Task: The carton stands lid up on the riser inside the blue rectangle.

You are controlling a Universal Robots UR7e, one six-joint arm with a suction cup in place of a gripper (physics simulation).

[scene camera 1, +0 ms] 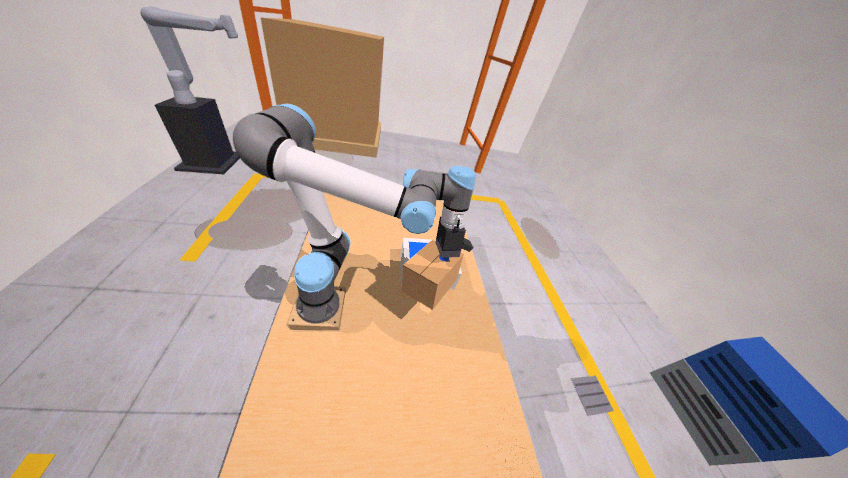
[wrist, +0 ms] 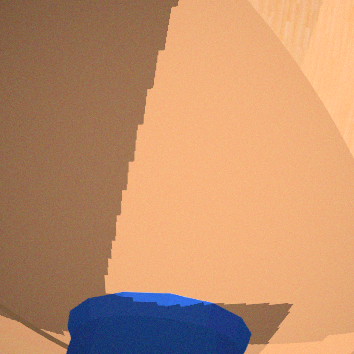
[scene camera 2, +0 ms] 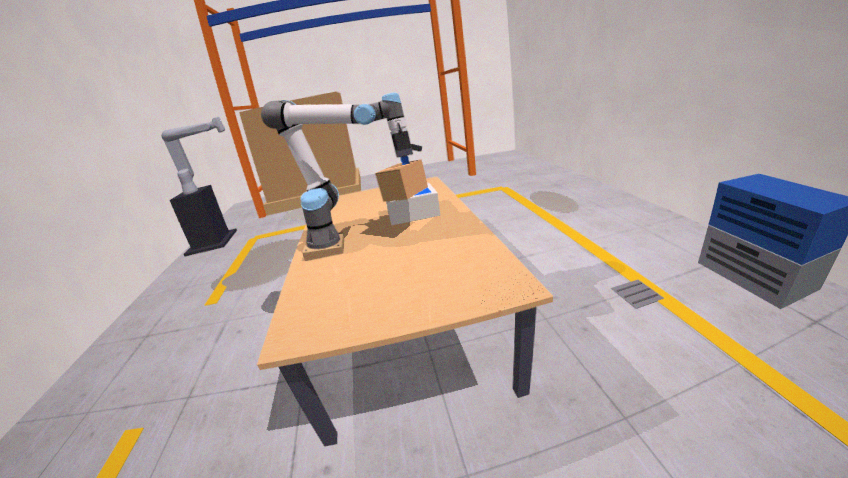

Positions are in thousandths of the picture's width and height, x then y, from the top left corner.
brown cardboard carton: scene camera 1 503, 583; wrist 535, 436; scene camera 2 471, 382
